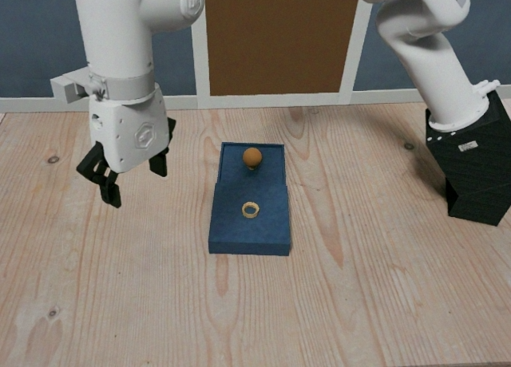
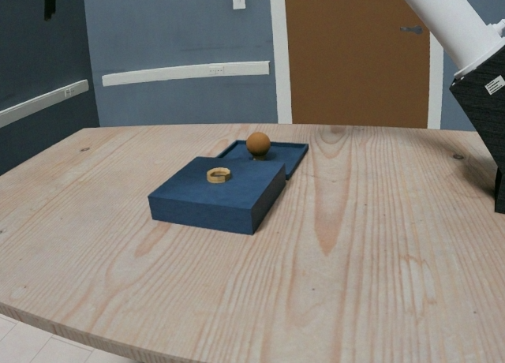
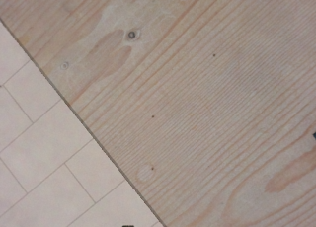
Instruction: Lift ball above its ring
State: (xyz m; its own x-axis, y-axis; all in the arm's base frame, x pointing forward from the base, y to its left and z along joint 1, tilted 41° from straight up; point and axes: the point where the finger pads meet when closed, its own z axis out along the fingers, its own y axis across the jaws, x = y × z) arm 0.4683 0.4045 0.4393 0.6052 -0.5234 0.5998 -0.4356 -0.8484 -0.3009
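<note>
The orange ball is 240 mm behind my hand, 420 mm to the right of it and 340 mm below it. From my hand the other things lie so: blue block (210 mm behind, 210 mm to the right, 350 mm below).
</note>
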